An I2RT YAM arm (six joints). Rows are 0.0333 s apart.
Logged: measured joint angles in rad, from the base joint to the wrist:
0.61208, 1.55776, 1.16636, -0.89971, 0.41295, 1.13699
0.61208, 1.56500, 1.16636, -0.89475, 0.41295, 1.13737
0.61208, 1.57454, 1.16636, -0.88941, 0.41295, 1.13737
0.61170, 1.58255, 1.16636, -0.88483, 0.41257, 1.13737
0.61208, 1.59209, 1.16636, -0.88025, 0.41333, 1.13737
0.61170, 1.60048, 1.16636, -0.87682, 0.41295, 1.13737
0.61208, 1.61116, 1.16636, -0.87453, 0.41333, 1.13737
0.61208, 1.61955, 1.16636, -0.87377, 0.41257, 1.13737
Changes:
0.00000, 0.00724, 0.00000, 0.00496, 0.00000, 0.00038
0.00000, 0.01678, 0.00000, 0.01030, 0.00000, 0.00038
-0.00038, 0.02479, 0.00000, 0.01488, -0.00038, 0.00038
0.00000, 0.03433, 0.00000, 0.01946, 0.00038, 0.00038
-0.00038, 0.04272, 0.00000, 0.02289, 0.00000, 0.00038
0.00000, 0.05340, 0.00000, 0.02518, 0.00038, 0.00038
0.00000, 0.06179, 0.00000, 0.02594, -0.00038, 0.00038

